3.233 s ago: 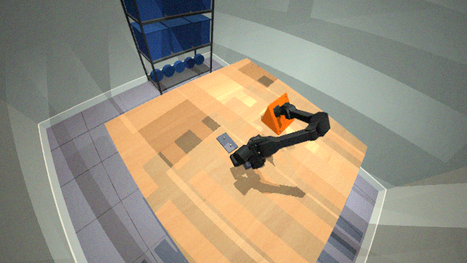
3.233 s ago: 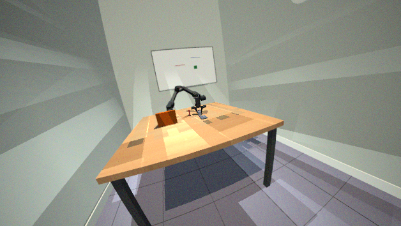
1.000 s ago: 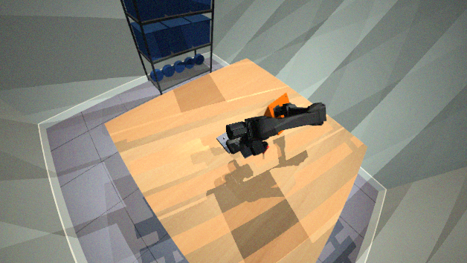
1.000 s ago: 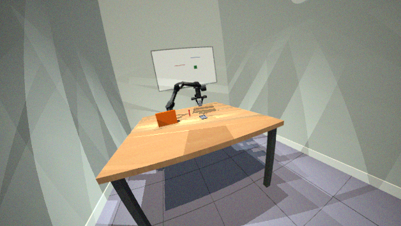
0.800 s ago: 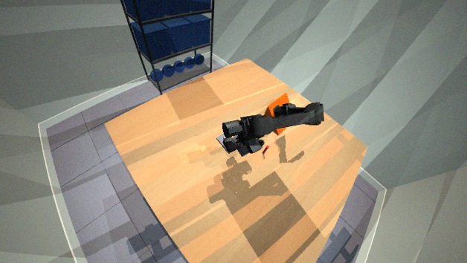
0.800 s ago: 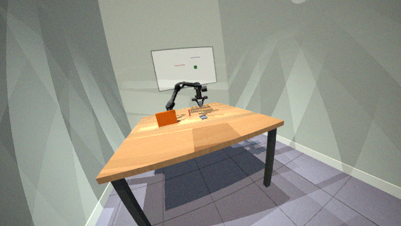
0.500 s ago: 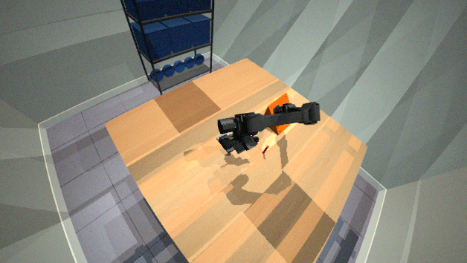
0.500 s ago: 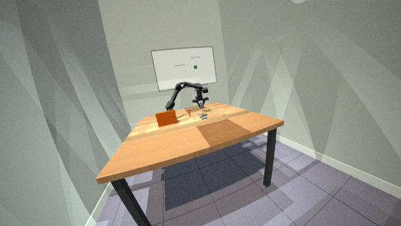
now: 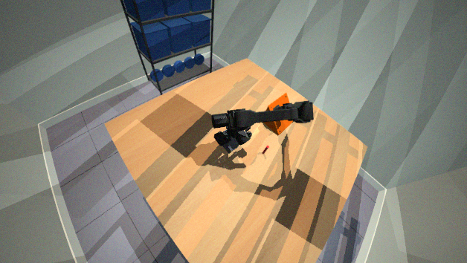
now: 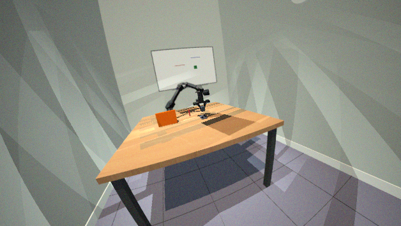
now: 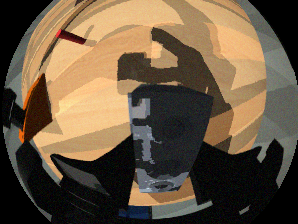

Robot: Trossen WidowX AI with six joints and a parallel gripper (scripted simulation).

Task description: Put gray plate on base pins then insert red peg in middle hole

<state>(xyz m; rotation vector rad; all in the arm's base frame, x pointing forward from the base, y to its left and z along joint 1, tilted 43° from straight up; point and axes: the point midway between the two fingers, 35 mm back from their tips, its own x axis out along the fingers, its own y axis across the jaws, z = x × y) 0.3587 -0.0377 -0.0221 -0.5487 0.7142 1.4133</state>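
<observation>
My gripper tip is now 10 mm past the base, 30 mm to the left of it and 70 mm above it. The rest, counted from my gripper tip: red peg (130 mm behind, 160 mm to the left, 40 mm below); then gray plate (30 mm above).
</observation>
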